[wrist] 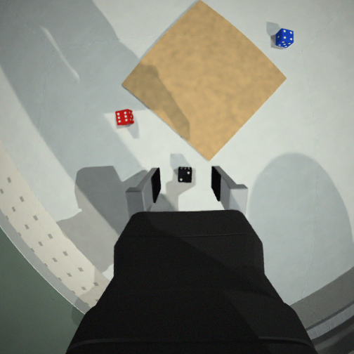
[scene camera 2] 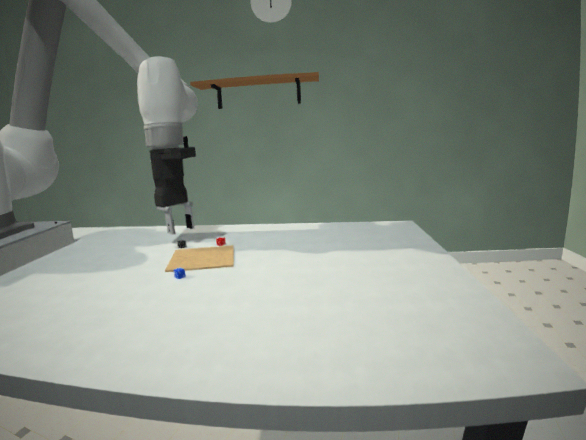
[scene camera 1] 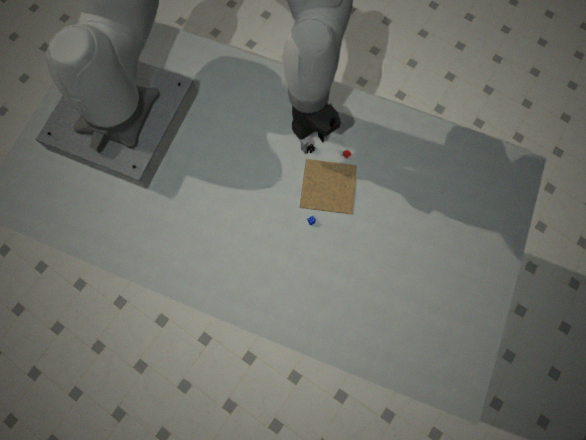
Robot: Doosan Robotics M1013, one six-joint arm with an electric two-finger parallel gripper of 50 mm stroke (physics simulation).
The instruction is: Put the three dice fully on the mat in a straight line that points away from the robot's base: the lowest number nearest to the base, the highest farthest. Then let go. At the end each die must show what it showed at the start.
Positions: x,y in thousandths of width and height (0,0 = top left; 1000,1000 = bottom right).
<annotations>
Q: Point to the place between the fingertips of my gripper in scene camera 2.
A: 310,524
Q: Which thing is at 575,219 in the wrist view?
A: A tan mat.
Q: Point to a tan mat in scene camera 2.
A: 378,583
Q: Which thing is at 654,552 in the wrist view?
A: My gripper.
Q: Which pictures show the tan mat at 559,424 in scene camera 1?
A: The wrist view, scene camera 2 and scene camera 1: all of them.
</annotations>
